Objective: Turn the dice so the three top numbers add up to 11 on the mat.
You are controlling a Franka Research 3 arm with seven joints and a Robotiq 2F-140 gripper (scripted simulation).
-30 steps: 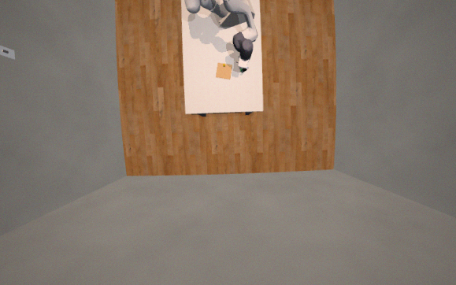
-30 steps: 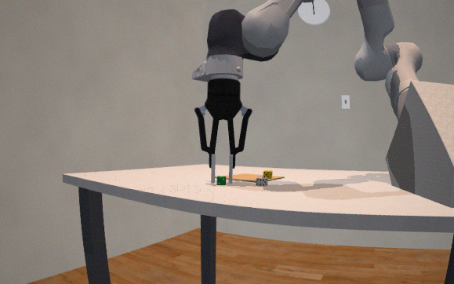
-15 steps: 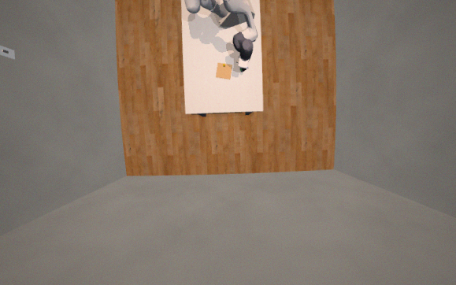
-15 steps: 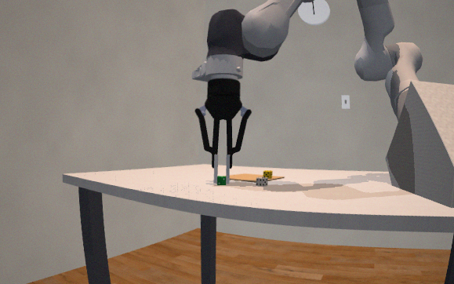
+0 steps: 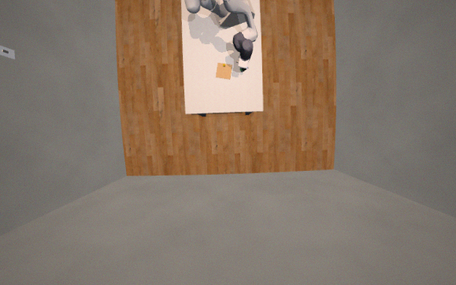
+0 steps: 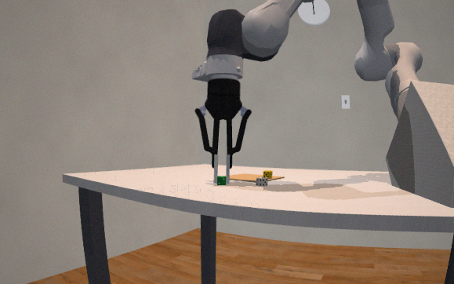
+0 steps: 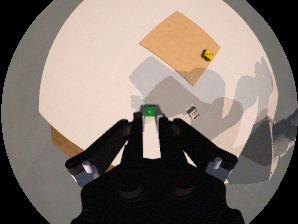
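Right now my hand is 80 mm past the white die, 40 mm to the left of it and 30 mm above it. From my hand the other things lie so: yellow die 170 mm to the right, 60 mm behind, 20 mm below; green die 30 mm below; tan mat 170 mm to the right, 40 mm below.
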